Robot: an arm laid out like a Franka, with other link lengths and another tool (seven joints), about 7 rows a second.
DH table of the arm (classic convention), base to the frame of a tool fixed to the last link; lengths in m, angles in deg. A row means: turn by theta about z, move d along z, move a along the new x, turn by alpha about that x. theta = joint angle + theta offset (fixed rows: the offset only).
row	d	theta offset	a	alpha
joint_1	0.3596	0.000	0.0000	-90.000
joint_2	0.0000	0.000	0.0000	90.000
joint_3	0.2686	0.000	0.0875	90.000
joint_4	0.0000	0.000	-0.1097	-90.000
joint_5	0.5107	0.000	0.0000	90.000
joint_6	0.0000	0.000	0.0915	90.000
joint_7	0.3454	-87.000	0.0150	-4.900
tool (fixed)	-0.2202	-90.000	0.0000	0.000
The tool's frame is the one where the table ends.
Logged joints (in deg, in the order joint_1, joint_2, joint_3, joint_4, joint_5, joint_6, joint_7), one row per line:
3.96, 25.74, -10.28, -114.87, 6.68, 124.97, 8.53
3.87, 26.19, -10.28, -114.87, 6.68, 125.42, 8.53
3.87, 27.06, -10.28, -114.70, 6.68, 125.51, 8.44
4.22, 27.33, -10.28, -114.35, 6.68, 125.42, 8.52
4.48, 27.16, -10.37, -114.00, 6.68, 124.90, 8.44
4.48, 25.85, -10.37, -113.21, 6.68, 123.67, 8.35
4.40, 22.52, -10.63, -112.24, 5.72, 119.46, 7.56
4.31, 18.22, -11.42, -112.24, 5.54, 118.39, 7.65
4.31, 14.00, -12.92, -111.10, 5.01, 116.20, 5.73
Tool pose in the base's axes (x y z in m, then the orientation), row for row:
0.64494, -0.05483, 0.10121, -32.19, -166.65, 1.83
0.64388, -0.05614, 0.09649, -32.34, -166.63, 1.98
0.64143, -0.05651, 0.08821, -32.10, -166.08, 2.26
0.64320, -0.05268, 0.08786, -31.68, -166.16, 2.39
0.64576, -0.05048, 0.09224, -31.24, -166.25, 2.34
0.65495, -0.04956, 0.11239, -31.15, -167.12, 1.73
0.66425, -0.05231, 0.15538, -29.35, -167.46, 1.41
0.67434, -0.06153, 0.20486, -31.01, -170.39, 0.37
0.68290, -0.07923, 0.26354, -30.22, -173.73, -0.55
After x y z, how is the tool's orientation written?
As a rotation vector, in degrees.
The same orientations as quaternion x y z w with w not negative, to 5 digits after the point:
-0.18888, -0.97786, 0.01074, 0.08941
-0.18975, -0.97769, 0.01162, 0.08932
-0.18890, -0.97736, 0.01330, 0.09438
-0.18643, -0.97782, 0.01406, 0.09437
-0.18384, -0.97832, 0.01377, 0.09432
-0.18253, -0.97928, 0.01014, 0.08709
-0.17197, -0.98122, 0.00826, 0.08700
-0.17874, -0.98210, 0.00213, 0.05940
-0.17129, -0.98470, -0.00312, 0.03194

